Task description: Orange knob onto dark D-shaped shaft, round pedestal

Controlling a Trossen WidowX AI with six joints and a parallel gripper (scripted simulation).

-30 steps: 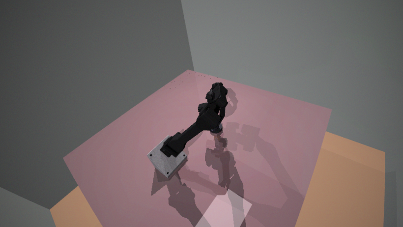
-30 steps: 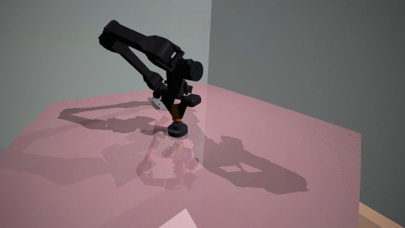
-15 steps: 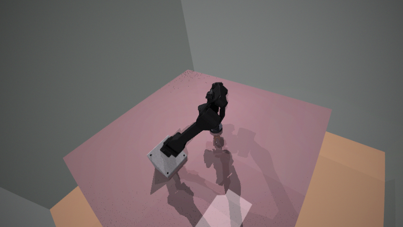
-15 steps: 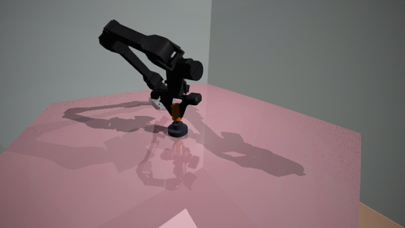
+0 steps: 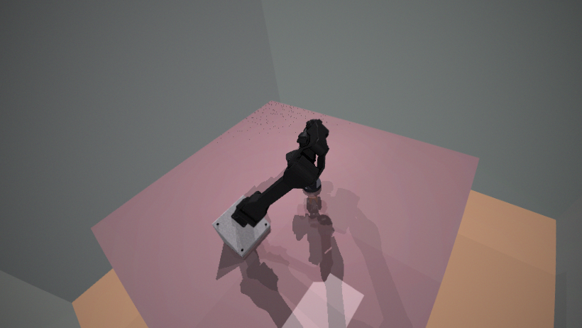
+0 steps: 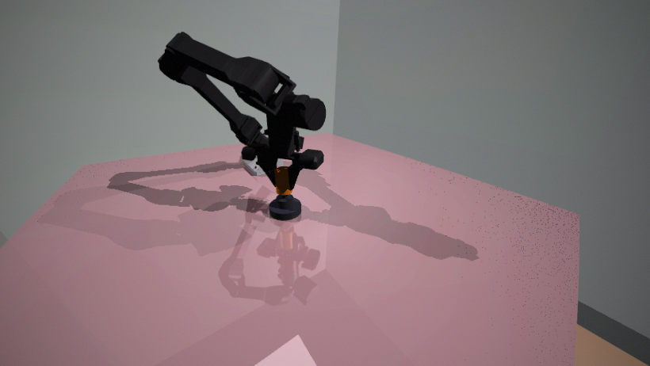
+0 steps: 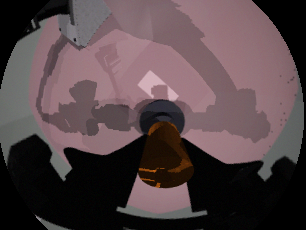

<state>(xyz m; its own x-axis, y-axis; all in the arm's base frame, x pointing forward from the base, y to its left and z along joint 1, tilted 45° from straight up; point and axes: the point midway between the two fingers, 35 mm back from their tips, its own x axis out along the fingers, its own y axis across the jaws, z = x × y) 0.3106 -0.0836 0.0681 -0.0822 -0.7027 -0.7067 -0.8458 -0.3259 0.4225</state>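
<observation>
Now: gripper tip 2 cm below the orange knob. Round my gripper tip: dark round pedestal 4 cm below.
</observation>
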